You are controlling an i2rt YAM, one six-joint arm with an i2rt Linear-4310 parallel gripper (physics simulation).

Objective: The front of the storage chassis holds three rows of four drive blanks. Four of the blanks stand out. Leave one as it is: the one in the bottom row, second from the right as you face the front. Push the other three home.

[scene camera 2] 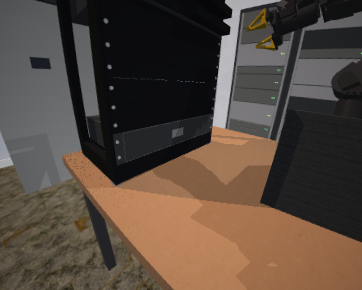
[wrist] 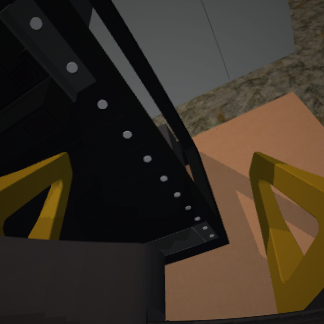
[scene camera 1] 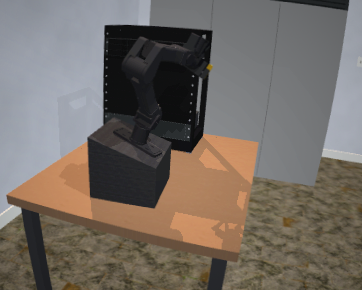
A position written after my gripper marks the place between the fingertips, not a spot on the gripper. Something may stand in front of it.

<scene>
In view: my gripper (scene camera 2: 251, 38) and a black rack (scene camera 2: 142, 123).
The black rack shows as well in the wrist view (wrist: 129, 183) and in scene camera 1 (scene camera 1: 120, 101). My gripper shows as well in the wrist view (wrist: 160, 162).
</scene>
